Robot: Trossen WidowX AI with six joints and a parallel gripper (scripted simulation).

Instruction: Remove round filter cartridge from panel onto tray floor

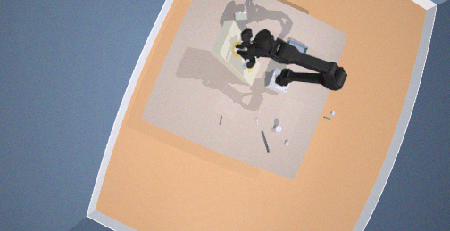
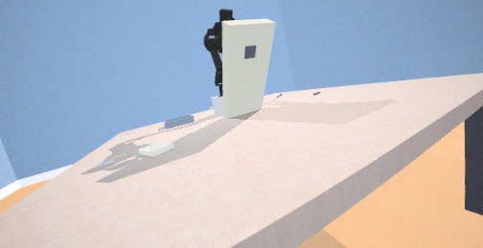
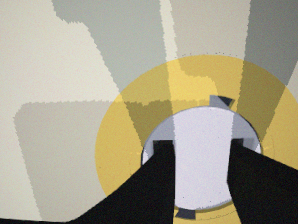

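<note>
The white round filter cartridge is 1 cm ahead of my gripper tip and 1 cm below it. Also, from my gripper tip: white block 11 cm ahead, 38 cm to the right, 26 cm below; then grey tray 39 cm behind, 31 cm to the right, 26 cm below.
</note>
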